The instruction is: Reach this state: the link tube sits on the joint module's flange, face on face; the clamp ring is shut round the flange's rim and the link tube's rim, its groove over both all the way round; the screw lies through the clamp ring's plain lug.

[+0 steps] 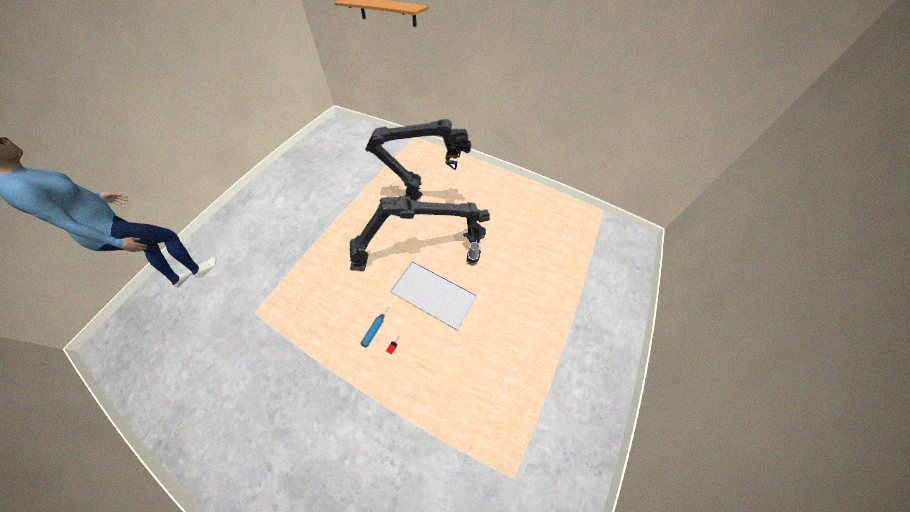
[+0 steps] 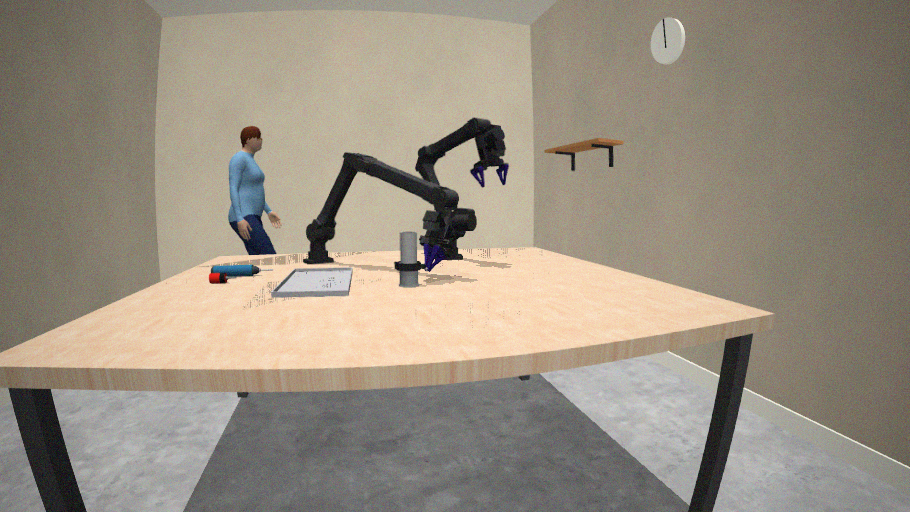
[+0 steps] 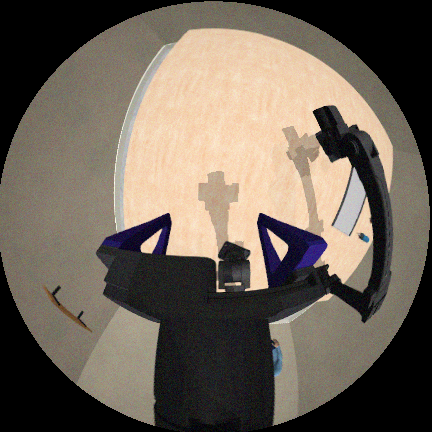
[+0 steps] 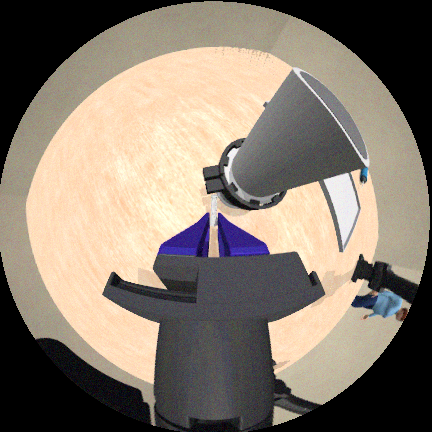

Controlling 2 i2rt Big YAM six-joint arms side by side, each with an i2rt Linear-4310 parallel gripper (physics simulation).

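Places are measured from the left arm's base along level axes (x back, y down, z right), in metres.
Where they show: left gripper, between the fingertips: [image 1: 456,163] [image 2: 493,186] [image 3: 213,217]; right gripper, between the fingertips: [image 2: 426,270] [image 4: 213,217]; left arm's base, origin of its link: [image 1: 412,197] [image 2: 448,258] [image 3: 233,252]; right arm's base, origin of its link: [image 1: 359,261] [image 2: 318,262] [image 3: 318,270] [image 4: 356,267].
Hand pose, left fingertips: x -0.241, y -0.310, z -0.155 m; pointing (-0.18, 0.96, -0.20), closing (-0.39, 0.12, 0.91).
Each offset is from my left fingertips to the top centre of the thing. "spot": to the spot under its first point.
The grey link tube {dx -0.355, dy +0.150, dz +0.322 m} [image 1: 474,248] [image 2: 407,247] [image 4: 295,135] stands upright on the joint module {dx -0.355, dy +0.246, dz +0.322 m} [image 2: 408,279]. The black clamp ring {dx -0.356, dy +0.239, dz +0.320 m} [image 2: 407,266] [image 4: 226,183] is round the joint between them; its groove is hidden. Two lug blocks {spot: dx -0.365, dy +0.244, dz +0.280 m} [image 4: 212,179] stick out side by side, close together. My right gripper [image 2: 429,268] [image 4: 213,217] is shut on the light, thin screw {dx -0.341, dy +0.251, dz +0.270 m} [image 4: 214,204], whose far end is right by the nearer lug block; I cannot tell whether it touches or enters a hole. My left gripper [image 1: 452,164] [image 2: 493,184] [image 3: 213,217] is open and empty, high above the table.
A shallow grey-white tray {dx -0.301, dy +0.294, dz +0.619 m} [image 1: 432,295] [image 2: 311,281] [image 4: 343,212] lies beside the assembly. A blue driver {dx -0.178, dy +0.269, dz +0.938 m} [image 1: 372,330] [image 2: 234,270] and a red-and-black screwdriver {dx -0.313, dy +0.276, dz +0.952 m} [image 1: 392,347] [image 2: 217,278] lie beyond the tray. A person [image 1: 70,203] [image 2: 246,184] stands beside the table.
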